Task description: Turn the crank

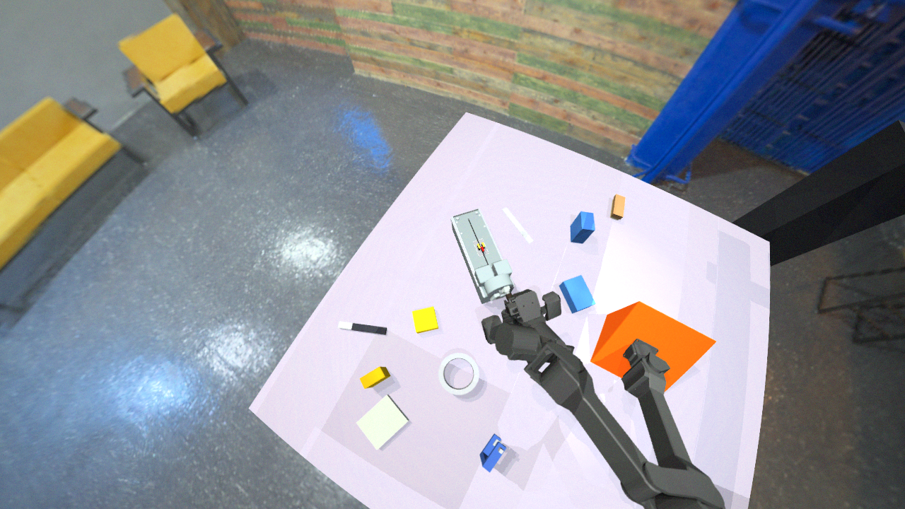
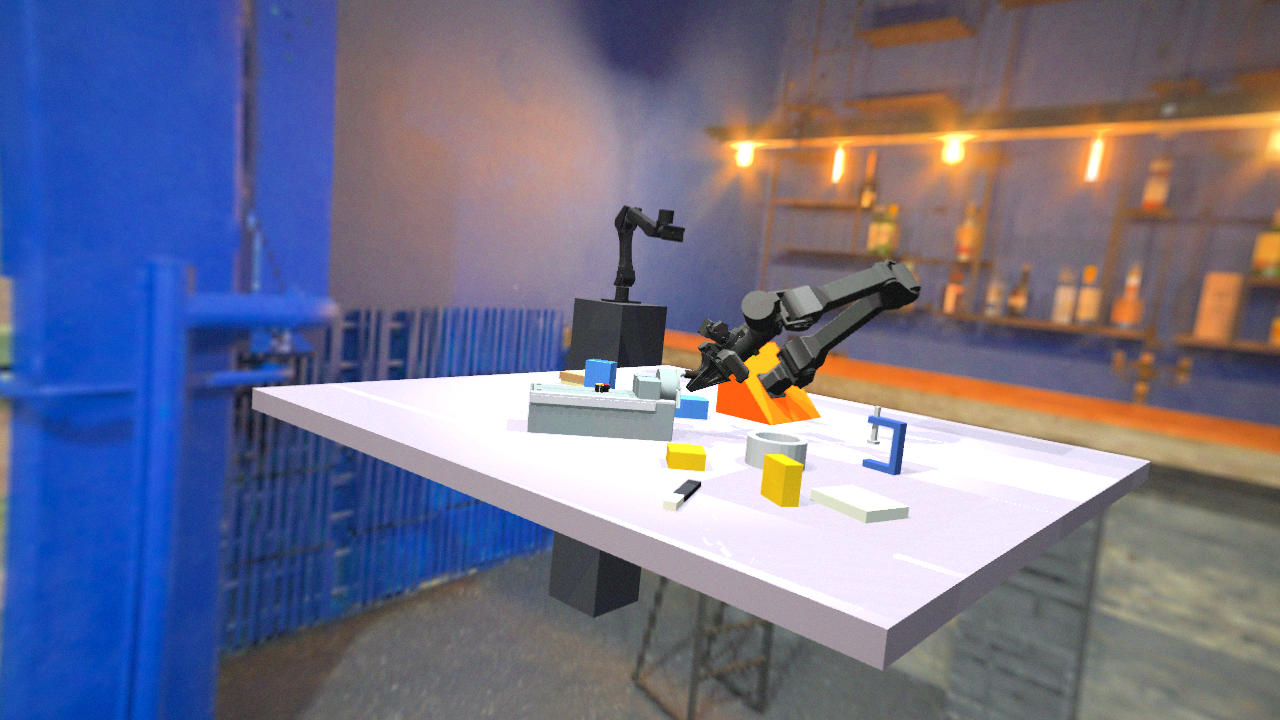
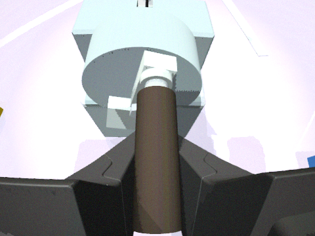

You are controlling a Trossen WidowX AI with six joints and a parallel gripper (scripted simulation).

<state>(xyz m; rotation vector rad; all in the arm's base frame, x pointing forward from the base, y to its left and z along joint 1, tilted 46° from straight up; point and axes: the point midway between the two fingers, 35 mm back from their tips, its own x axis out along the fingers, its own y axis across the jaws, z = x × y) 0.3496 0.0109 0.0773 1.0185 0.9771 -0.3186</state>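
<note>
My gripper tip is 10 mm past the brown crank handle, 10 mm to the right of it and 30 mm below it. The rest, counted from my gripper tip: metal strip: 80 mm ahead, 270 mm to the right, 90 mm below; blue clamp: 140 mm behind, 330 mm to the left, 40 mm below; red pointer: 120 mm ahead, 100 mm to the right, 10 mm below.
</note>
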